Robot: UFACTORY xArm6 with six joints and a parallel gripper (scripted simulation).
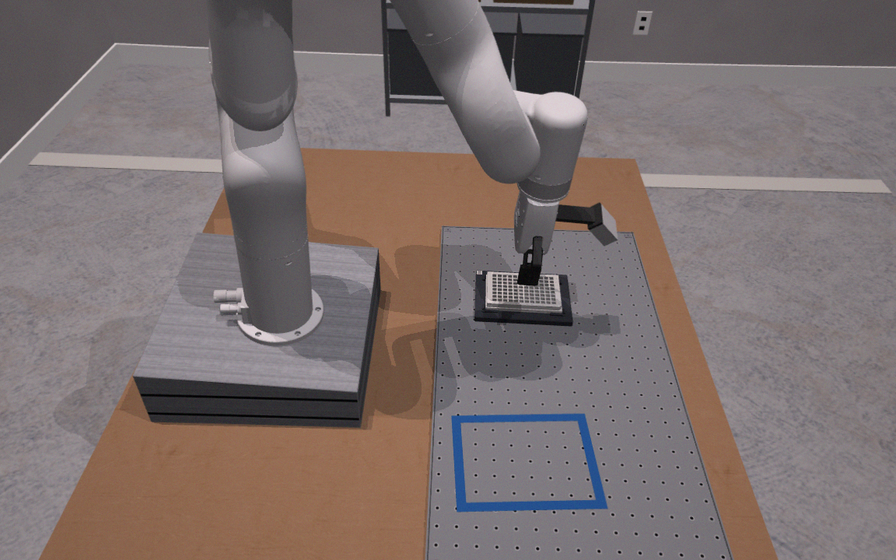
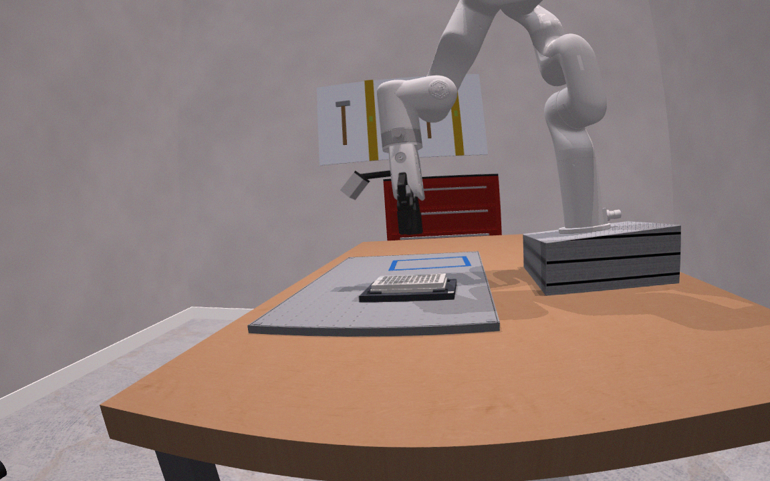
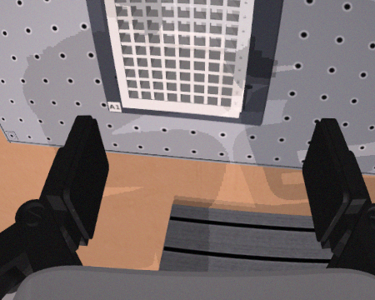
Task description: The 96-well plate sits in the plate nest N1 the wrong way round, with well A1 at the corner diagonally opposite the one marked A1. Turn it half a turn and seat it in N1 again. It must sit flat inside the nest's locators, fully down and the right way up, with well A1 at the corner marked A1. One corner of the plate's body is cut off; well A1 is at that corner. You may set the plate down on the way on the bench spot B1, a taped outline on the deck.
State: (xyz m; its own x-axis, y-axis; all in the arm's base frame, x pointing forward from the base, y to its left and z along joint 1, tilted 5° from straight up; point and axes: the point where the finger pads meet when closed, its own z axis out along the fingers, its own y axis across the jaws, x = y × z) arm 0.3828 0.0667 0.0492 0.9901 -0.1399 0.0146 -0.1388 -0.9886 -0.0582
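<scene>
Right now the white 96-well plate is 9 cm below my hand, 3 cm to the left of it and 1 cm ahead of it. The rest, counted from my hand: black plate nest N1: 11 cm below, 3 cm to the left, 1 cm ahead; then small A1 label: 10 cm below, 9 cm to the left, 6 cm behind.
</scene>
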